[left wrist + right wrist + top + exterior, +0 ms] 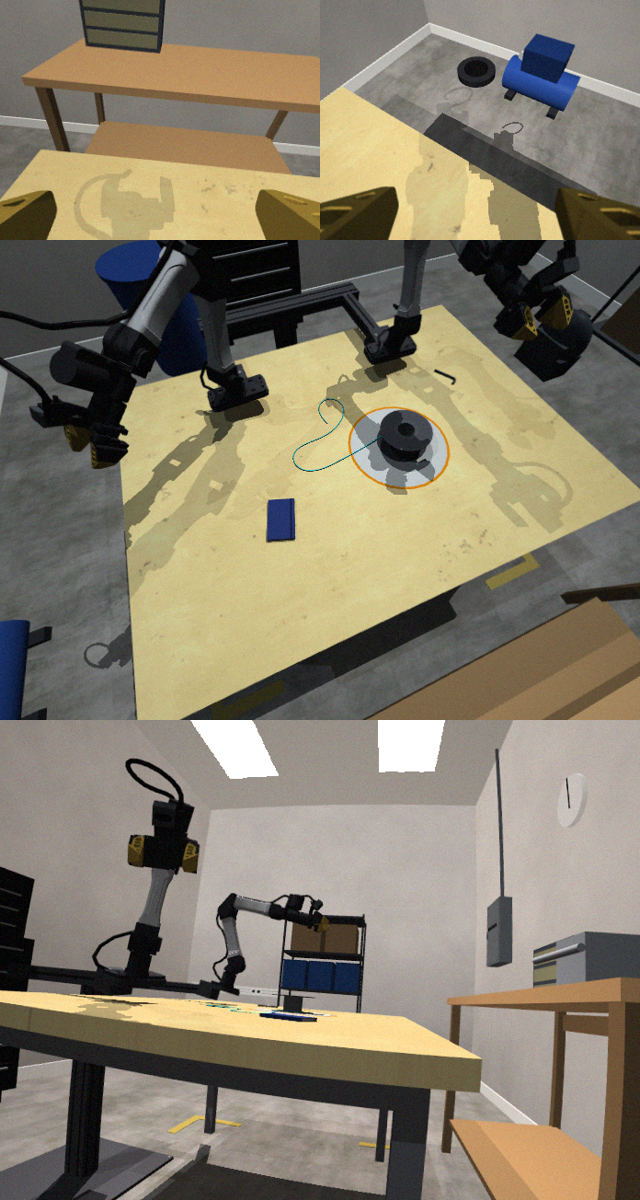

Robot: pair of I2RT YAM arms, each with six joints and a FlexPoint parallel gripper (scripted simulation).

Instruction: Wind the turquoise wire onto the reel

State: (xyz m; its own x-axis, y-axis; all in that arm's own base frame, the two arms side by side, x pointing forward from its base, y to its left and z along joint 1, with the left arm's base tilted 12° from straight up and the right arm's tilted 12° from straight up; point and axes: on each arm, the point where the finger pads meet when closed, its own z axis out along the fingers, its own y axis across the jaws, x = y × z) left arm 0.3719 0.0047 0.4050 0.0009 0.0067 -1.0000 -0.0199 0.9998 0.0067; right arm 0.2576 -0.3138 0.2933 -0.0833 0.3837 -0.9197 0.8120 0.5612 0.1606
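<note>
Now: left hand 8 cm past the dark grey reel, 20 cm to the left of it and 37 cm above it. From my left hand the other things lie so: black hex key (28 cm behind, 13 cm to the left, 40 cm below); blue notebook (4 cm ahead, 67 cm to the right, 39 cm below); orange painted ring (7 cm behind, 22 cm to the right, 40 cm below).
</note>
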